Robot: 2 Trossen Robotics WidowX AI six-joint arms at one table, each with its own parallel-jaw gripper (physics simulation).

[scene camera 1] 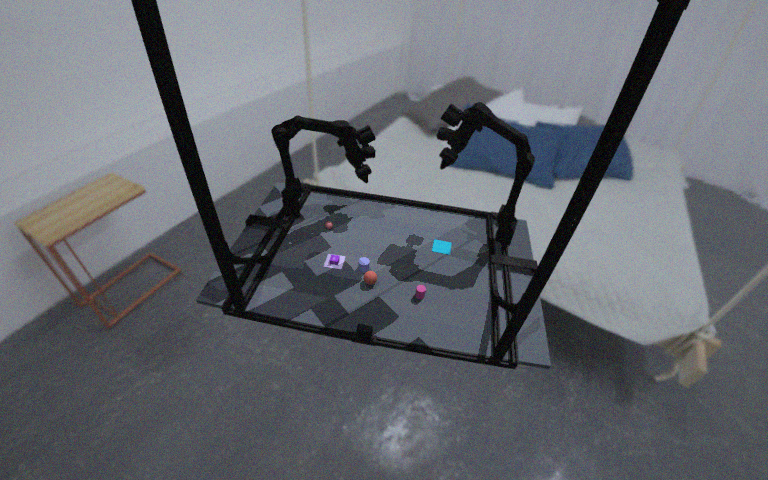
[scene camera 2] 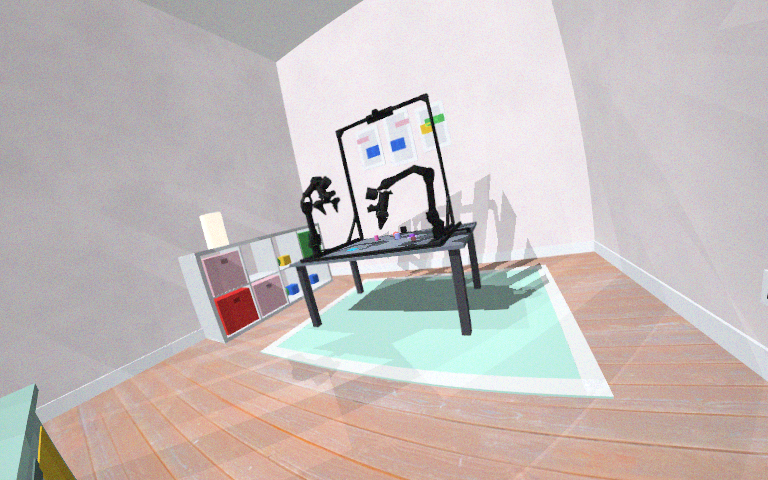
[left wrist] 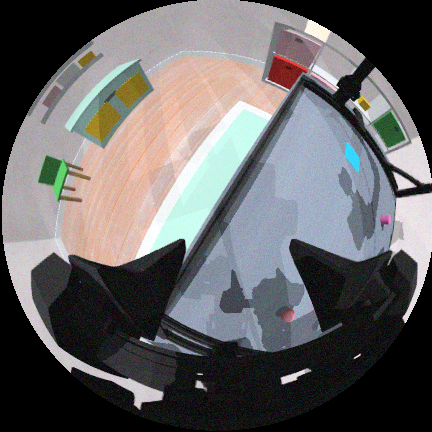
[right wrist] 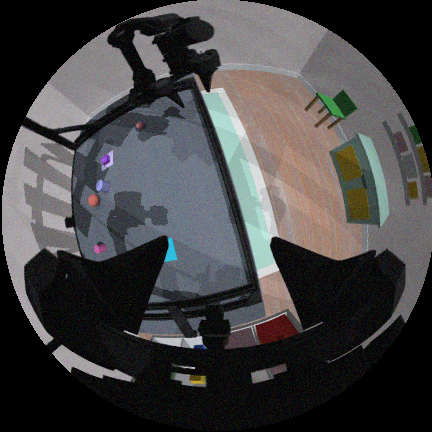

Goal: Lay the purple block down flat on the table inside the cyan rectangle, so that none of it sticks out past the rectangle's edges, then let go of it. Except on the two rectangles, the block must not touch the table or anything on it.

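Where they show: left gripper, fingertip midpoint: (scene camera 1: pixel 363 177) (scene camera 2: pixel 379 229) (left wrist: pixel 239 244) (right wrist: pixel 195 98); right gripper, fingertip midpoint: (scene camera 1: pixel 444 163) (scene camera 2: pixel 332 213) (right wrist: pixel 220 241); left arm's base at its link origin: (scene camera 1: pixel 291 211) (scene camera 2: pixel 440 235) (left wrist: pixel 224 352); right arm's base at its link origin: (scene camera 1: pixel 503 238) (scene camera 2: pixel 317 254) (left wrist: pixel 337 100) (right wrist: pixel 214 311).
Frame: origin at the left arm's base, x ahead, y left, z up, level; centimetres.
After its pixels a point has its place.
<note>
The purple block (scene camera 1: pixel 334 259) @[x 10.3, y -34.2, z 0.0 cm] (right wrist: pixel 105 160) @[x 12.1, y -33.4, z -0.2 cm] rests on the pale lavender rectangle (scene camera 1: pixel 342 259) (right wrist: pixel 110 157), left of the middle of the table in scene camera 1. The cyan rectangle (scene camera 1: pixel 441 246) @[x 54.6, y -38.7, z -1.8 cm] (scene camera 2: pixel 352 249) @[x 54.5, y -38.4, z -1.7 cm] (left wrist: pixel 352 157) @[x 54.2, y -38.8, z -1.8 cm] (right wrist: pixel 172 250) @[x 56.8, y -36.8, z -1.8 cm] lies bare on the table's right part in scene camera 1; a right finger hides part of it in the right wrist view. My left gripper (scene camera 1: pixel 364 176) @[x 33.3, y 0.0, z 11.4 cm] (scene camera 2: pixel 381 224) @[x 33.3, y 0.0, z 11.4 cm] (left wrist: pixel 239 244) @[x 33.3, y 0.0, z 11.4 cm] (right wrist: pixel 195 98) @[x 33.3, y 0.0, z 11.4 cm] is open and empty, high above the table. My right gripper (scene camera 1: pixel 444 164) @[x 60.4, y -20.7, z 26.2 cm] (scene camera 2: pixel 330 211) @[x 60.4, y -20.7, z 26.2 cm] (right wrist: pixel 220 241) @[x 60.4, y -20.7, z 26.2 cm] is open and empty, also high. The block does not show in the left wrist view.
A lavender cylinder (scene camera 1: pixel 364 263) @[x 19.9, y -41.6, z 2.2 cm] (right wrist: pixel 102 186) @[x 22.0, y -39.7, z 1.7 cm] stands close beside the block's rectangle, near an orange-red ball (scene camera 1: pixel 369 277) @[x 19.3, y -48.9, z 2.4 cm] (right wrist: pixel 93 200) @[x 21.9, y -46.5, z 2.0 cm]. A magenta cylinder (scene camera 1: pixel 420 292) @[x 34.1, y -60.6, z 1.9 cm] (left wrist: pixel 385 219) @[x 35.0, y -57.5, z 0.9 cm] (right wrist: pixel 100 248) @[x 36.1, y -57.9, z 1.2 cm] stands nearer the front. A small red ball (scene camera 1: pixel 329 225) @[x 13.4, y -15.2, z 0.7 cm] (left wrist: pixel 287 314) @[x 14.5, y -13.2, z 0.8 cm] (right wrist: pixel 140 125) @[x 14.9, y -13.9, z 0.5 cm] lies farther back.
</note>
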